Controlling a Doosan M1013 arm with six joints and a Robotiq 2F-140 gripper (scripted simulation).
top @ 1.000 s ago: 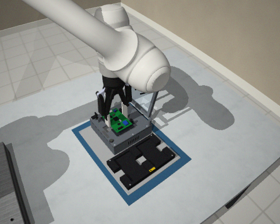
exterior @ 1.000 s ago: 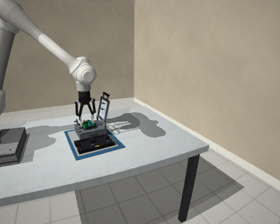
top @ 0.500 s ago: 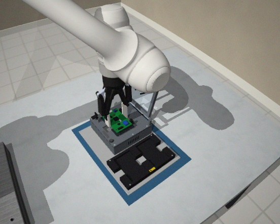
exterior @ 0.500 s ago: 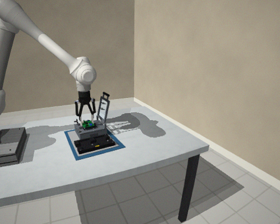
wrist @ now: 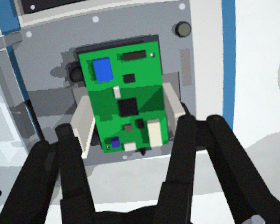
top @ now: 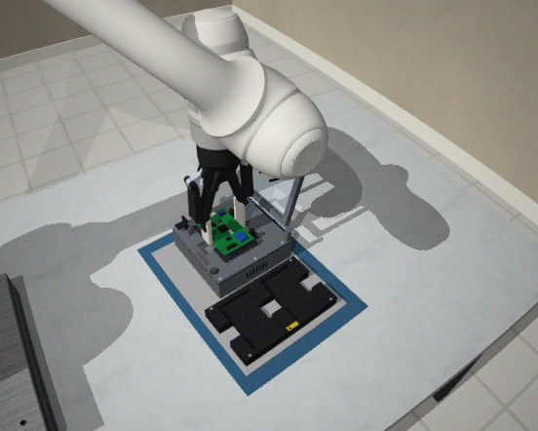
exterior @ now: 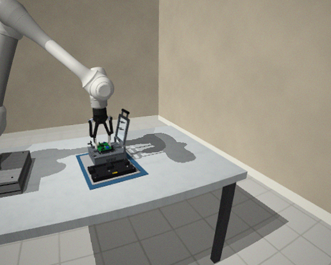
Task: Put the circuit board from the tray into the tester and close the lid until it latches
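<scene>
My hand is 20 mm above the green circuit board. Also, from my hand: latch hook (60 mm to the left, 50 mm behind, 20 mm below); tester lid (120 mm ahead, 80 mm above, 10 mm to the right).
</scene>
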